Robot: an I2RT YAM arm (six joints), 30 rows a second.
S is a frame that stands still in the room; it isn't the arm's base.
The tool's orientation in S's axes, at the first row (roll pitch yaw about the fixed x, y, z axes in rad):
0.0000, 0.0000, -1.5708
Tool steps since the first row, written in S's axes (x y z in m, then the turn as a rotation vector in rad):
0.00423, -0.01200, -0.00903, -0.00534, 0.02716, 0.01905
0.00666, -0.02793, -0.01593, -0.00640, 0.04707, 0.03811
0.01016, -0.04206, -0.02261, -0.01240, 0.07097, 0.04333
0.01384, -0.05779, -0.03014, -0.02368, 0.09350, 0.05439
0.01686, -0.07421, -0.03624, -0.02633, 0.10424, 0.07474
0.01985, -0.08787, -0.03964, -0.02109, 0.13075, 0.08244
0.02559, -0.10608, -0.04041, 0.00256, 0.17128, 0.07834
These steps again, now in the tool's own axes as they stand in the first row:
0.01200, 0.00423, -0.00903, -0.02716, -0.00534, 0.01905
0.02793, 0.00666, -0.01593, -0.04707, -0.00640, 0.03811
0.04206, 0.01016, -0.02261, -0.07097, -0.01240, 0.04333
0.05779, 0.01384, -0.03014, -0.09350, -0.02368, 0.05439
0.07421, 0.01686, -0.03624, -0.10424, -0.02633, 0.07474
0.08787, 0.01985, -0.03964, -0.13075, -0.02109, 0.08244
0.10608, 0.02559, -0.04041, -0.17128, 0.00256, 0.07834

